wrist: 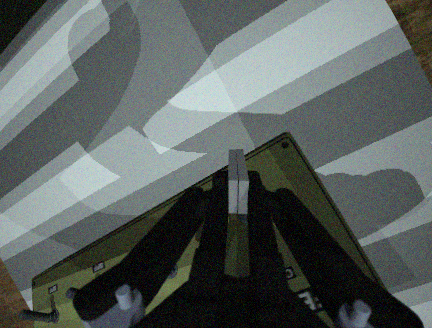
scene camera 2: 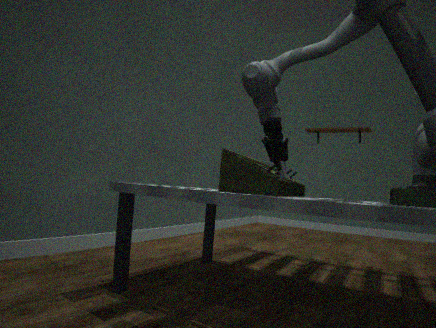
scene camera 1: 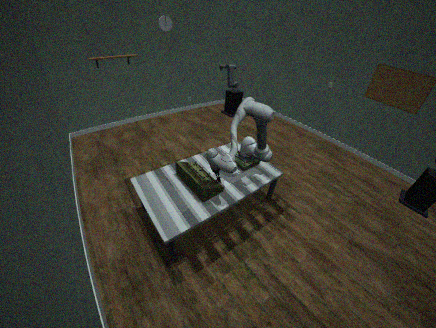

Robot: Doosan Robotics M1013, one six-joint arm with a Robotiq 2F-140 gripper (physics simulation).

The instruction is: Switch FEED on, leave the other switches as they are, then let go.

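Places are measured from the arm's base along level axes (x up, y back, z right), in millimetres.
Pixels of known places: gripper, fingertip midpoint: (wrist: 235,162) (scene camera 2: 284,179) (scene camera 1: 219,182); arm's base, link origin: (scene camera 2: 433,191) (scene camera 1: 245,157).
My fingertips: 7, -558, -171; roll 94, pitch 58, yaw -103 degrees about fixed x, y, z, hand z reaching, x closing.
For each thing: its top centre in the pictures, then the offset to it from my fingertips, as dx, dy, dz. "spot": a spot on its surface instead.
- FEED label, top centre: (wrist: 298,308) +60, -133, +5
- lever, top centre: (wrist: 24,326) +62, -52, +365
- lever end, surface spot: (wrist: 173,271) spot: +29, -71, +119
The olive switch box (scene camera 1: 192,179) (scene camera 2: 245,176) (wrist: 306,186) has a sloping panel and stands on the striped table (scene camera 1: 152,202) (scene camera 2: 165,190). My gripper (scene camera 1: 218,178) (scene camera 2: 278,167) (wrist: 235,162) is shut, with nothing between its fingers, low over the FEED end of the panel. In the wrist view, the FEED label (wrist: 311,300) shows partly beside the right finger linkage. The FEED lever is hidden behind the gripper, so its position cannot be told. Another lever (wrist: 40,315) shows at lower left, and a lever end (wrist: 173,271) shows beside the left linkage.
Small OFF labels (wrist: 98,266) line the panel's edge. Several thin levers (scene camera 2: 291,174) stand close beside the fingers in the second scene view. The arm's green base plate (scene camera 1: 246,162) (scene camera 2: 407,195) is on the table. A wall shelf (scene camera 1: 113,57) (scene camera 2: 339,130) hangs far behind.
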